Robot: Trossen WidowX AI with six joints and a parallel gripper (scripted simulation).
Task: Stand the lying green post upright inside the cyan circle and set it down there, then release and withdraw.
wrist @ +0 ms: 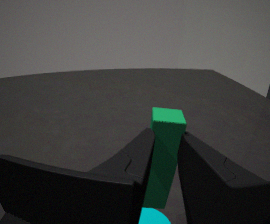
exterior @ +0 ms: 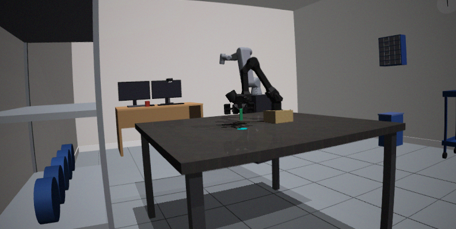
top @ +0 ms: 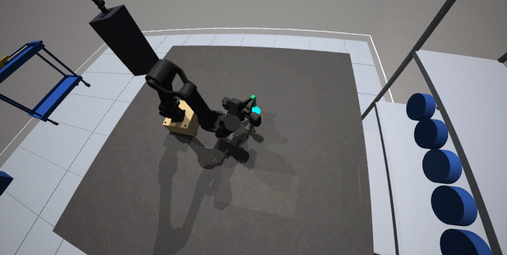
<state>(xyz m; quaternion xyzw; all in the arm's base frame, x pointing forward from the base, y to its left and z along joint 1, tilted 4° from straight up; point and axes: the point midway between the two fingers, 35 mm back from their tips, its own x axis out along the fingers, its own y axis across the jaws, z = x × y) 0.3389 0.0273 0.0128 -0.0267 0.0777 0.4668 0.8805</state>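
The cyan circle lies 100 mm below my gripper tip. From my gripper tip the other things lie so: green post: 20 mm below.
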